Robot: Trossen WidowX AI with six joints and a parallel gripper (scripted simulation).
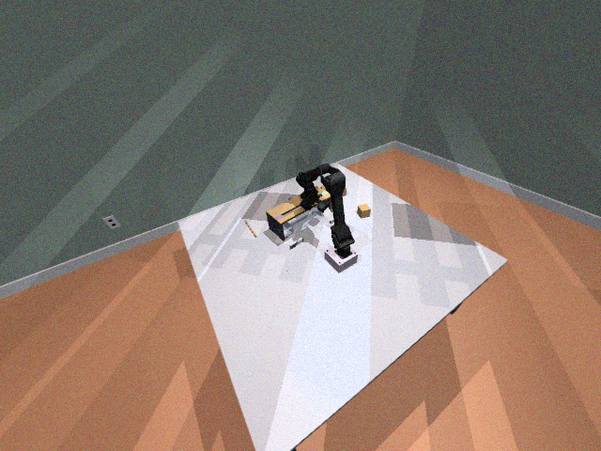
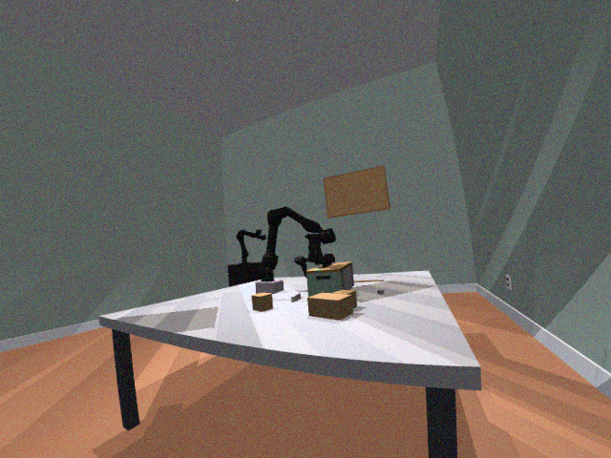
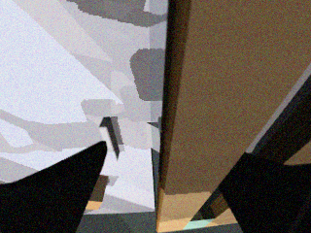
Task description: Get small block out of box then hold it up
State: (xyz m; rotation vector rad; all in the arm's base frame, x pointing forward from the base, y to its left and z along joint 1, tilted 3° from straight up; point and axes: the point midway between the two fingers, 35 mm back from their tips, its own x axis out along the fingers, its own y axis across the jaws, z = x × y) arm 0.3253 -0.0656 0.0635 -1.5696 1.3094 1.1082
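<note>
Now: the green block 6 cm ahead of my gripper tip and 1 cm to the right of it. Round my gripper tip: clear-fronted box 8 cm to the left, 2 cm below, 2 cm ahead; then thin wooden stick 38 cm to the left, 17 cm ahead, 8 cm below.
</note>
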